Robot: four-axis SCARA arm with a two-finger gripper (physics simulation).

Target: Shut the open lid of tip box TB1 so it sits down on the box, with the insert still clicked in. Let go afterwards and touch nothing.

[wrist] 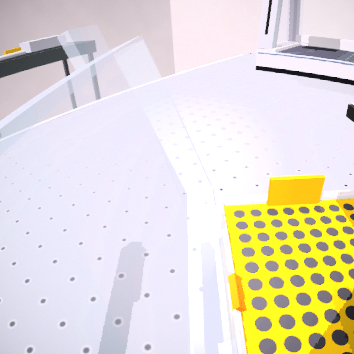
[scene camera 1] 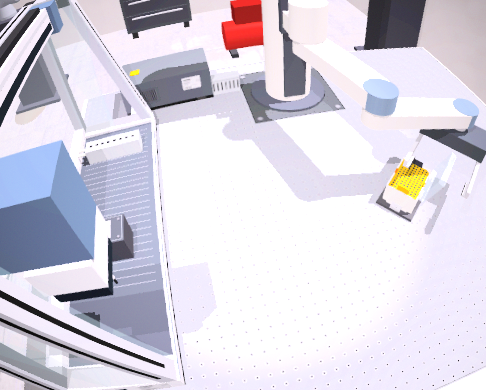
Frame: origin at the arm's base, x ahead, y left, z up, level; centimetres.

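Seen in the pictures: gripper, fingertip midpoint: (wrist: 163, 93) (scene camera 1: 435, 179); arm's base, origin of the base link: (scene camera 1: 287, 93).
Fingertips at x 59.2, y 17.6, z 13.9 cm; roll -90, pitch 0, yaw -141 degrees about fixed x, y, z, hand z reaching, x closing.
Offsets run from my fingertips to a thing's top centre. "spot": to the spot under its first point.
Tip box TB1 @[dx -7.2, dy -1.3, dz -6.1 cm] (scene camera 1: 401, 199) (wrist: 227, 260) is a white box in a dark holder at the right of the scene view. Its yellow perforated insert @[dx -7.2, dy -1.3, dz -5.2 cm] (scene camera 1: 411, 179) (wrist: 287, 265) lies in the top, level with the rim; a yellow tab @[dx -3.7, dy -5.6, dz -5.2 cm] (wrist: 296, 190) shows at one edge. Whether it is clicked in cannot be told. The clear lid @[dx -2.0, dy +2.9, dz +2.7 cm] (scene camera 1: 441, 175) (wrist: 135, 65) stands open, tilted up and outward from one side of the box. My gripper (scene camera 1: 438, 175) is open and empty, one finger above the box's back edge, the other out beyond the lid. Contact with the lid cannot be told; the fingers do not show in the wrist view.
The arm's column (scene camera 1: 287, 60) stands at the back of the table. A grey machine @[spot: dx -62.7, dy -53.8, dz -1.9 cm] (scene camera 1: 175, 77) is left of it. A framed enclosure with a blue block @[spot: dx +18.6, dy -64.8, dz +35.7 cm] (scene camera 1: 45, 200) fills the left side. A dark side table (wrist: 47, 55) stands beyond the table edge.
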